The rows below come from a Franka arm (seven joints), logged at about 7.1 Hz.
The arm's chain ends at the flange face. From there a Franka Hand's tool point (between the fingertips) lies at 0.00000 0.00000 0.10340 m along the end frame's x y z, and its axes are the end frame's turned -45 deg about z.
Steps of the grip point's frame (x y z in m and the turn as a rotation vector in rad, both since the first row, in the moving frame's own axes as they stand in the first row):
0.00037, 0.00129, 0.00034, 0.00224, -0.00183, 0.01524
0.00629, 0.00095, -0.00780, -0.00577, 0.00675, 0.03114
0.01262, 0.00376, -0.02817, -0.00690, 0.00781, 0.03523
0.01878, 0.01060, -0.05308, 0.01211, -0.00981, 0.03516
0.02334, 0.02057, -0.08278, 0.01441, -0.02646, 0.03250
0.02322, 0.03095, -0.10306, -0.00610, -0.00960, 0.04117
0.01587, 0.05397, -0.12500, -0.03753, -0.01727, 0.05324
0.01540, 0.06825, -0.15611, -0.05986, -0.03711, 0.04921
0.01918, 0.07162, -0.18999, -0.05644, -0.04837, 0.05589
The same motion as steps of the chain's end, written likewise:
0.00147, 0.00068, 0.00034, 0.00029, -0.00288, 0.01524
0.00420, -0.00372, -0.00780, 0.00069, 0.00885, 0.03114
0.01051, -0.00622, -0.02816, 0.00064, 0.01040, 0.03523
0.02237, -0.00559, -0.05307, 0.00163, -0.01550, 0.03516
0.03405, -0.00279, -0.08273, -0.00852, -0.02890, 0.03250
0.03858, 0.00432, -0.10305, -0.01110, -0.00247, 0.04117
0.04801, 0.02290, -0.12491, -0.03875, 0.01433, 0.05324
0.05766, 0.03025, -0.15585, -0.06857, 0.01609, 0.04921
0.06383, 0.02941, -0.18970, -0.07411, 0.00571, 0.05589

